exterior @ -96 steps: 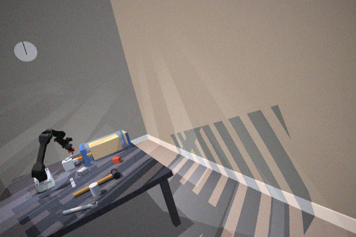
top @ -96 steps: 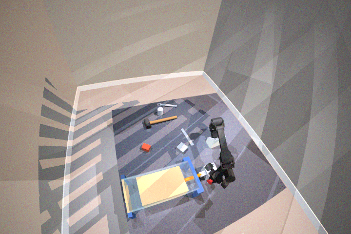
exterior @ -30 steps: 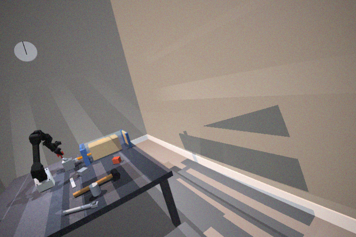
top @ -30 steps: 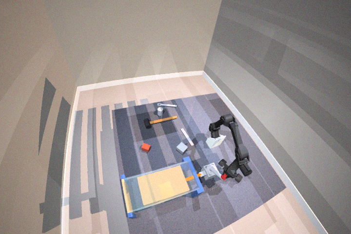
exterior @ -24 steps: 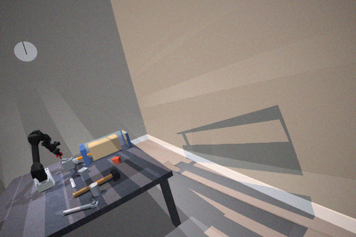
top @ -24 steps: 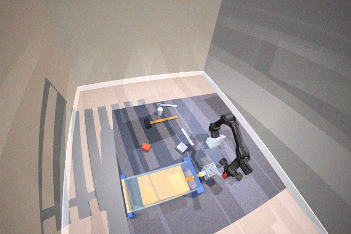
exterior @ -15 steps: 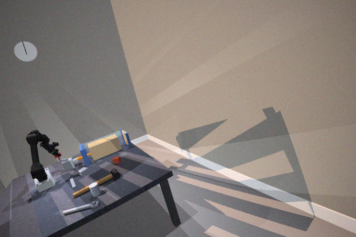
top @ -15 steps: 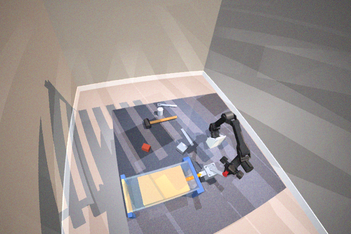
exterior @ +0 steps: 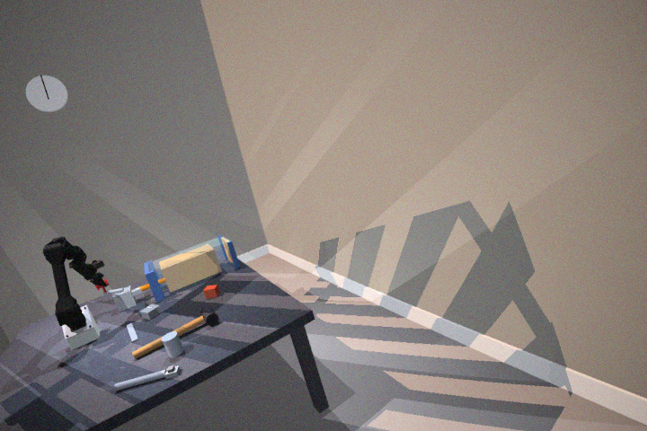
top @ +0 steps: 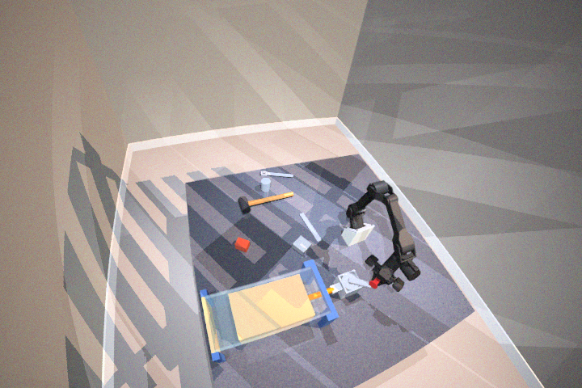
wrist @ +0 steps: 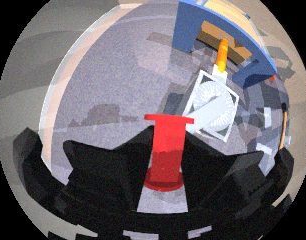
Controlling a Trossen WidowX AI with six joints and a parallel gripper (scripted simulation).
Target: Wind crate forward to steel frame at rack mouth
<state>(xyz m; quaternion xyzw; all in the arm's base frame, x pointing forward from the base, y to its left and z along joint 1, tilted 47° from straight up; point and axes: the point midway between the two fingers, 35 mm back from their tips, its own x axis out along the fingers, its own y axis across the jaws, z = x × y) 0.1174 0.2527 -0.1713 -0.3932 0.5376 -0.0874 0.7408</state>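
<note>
Right now the winch handle is 3 cm to the right of my gripper tip, 3 cm below it and 1 cm ahead of it. Round my gripper tip: red knob 1 cm behind; then blue frame 22 cm ahead, 8 cm to the right, 3 cm below; then winch 10 cm below, 7 cm to the right, 5 cm ahead.
</note>
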